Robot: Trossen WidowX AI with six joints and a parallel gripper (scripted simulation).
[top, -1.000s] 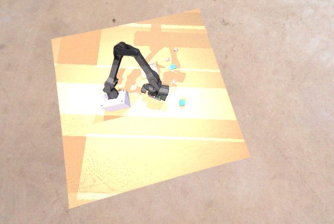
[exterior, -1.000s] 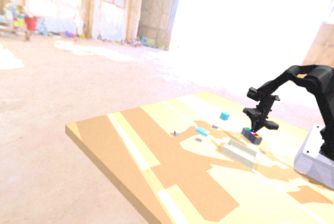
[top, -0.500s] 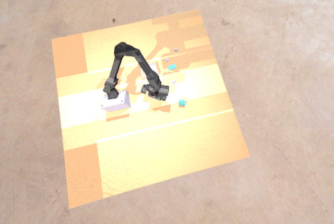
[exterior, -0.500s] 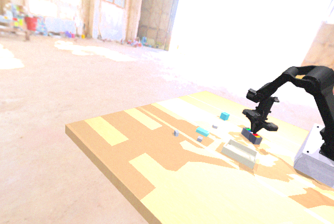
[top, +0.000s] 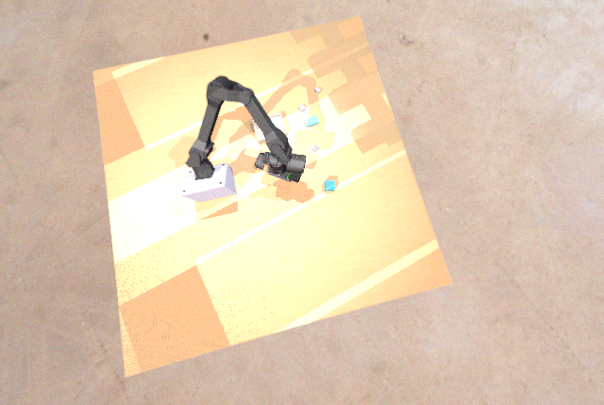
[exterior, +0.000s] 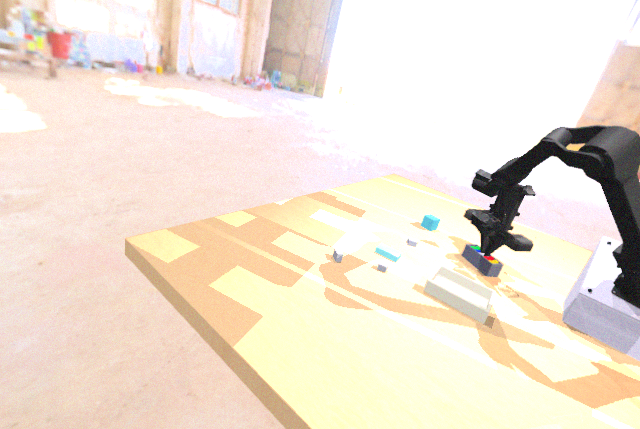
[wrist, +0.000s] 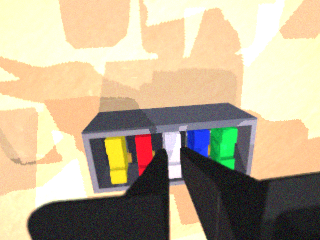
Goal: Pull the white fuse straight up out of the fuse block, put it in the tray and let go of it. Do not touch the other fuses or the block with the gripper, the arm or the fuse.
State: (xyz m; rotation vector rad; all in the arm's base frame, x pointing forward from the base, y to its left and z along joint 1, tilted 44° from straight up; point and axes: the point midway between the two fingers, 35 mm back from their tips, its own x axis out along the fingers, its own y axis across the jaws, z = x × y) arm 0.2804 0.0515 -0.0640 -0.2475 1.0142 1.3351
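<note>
Now: the tray 220 mm to the left of my gripper tip, 30 mm below it and 30 mm behind it. From my gripper tip the other things lie so: cyan cube 200 mm ahead, 80 mm to the right, 20 mm below; flat cyan block 230 mm to the left, 160 mm ahead, 30 mm below; white fuse 10 mm below.
</note>
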